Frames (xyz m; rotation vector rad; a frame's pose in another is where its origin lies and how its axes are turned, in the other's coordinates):
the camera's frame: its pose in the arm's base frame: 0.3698 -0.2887 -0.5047 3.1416 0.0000 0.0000
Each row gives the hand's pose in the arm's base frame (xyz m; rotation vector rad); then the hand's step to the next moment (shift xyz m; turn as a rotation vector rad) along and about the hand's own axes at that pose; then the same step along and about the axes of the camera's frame.
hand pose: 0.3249 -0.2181 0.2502 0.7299 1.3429 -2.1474
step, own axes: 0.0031 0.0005 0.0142 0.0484 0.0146 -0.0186
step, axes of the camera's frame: -0.0044 0.0136 -0.0028 -0.0225 -0.0050 0.0487
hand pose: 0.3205 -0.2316 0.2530 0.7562 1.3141 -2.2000
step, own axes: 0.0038 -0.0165 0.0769 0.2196 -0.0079 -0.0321
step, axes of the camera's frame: -0.0301 0.0620 -0.0381 -0.1606 -0.0081 0.1532
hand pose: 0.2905 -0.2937 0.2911 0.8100 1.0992 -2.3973
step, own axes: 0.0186 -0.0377 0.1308 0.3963 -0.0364 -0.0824
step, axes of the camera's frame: -0.0798 0.0800 -0.0782 -0.2935 -0.0474 0.2771
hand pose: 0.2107 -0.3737 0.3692 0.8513 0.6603 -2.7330
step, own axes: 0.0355 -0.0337 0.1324 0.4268 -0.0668 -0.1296
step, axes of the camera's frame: -0.1042 0.0350 -0.0886 -0.3050 -0.0946 0.3185
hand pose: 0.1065 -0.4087 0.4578 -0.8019 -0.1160 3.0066
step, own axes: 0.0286 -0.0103 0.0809 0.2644 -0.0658 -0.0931
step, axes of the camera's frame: -0.0650 -0.0063 -0.0566 -0.1823 -0.0838 0.2065
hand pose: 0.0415 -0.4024 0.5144 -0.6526 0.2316 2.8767
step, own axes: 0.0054 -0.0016 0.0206 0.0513 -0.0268 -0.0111
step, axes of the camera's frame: -0.0129 -0.0063 -0.0158 -0.0353 -0.0312 0.0354
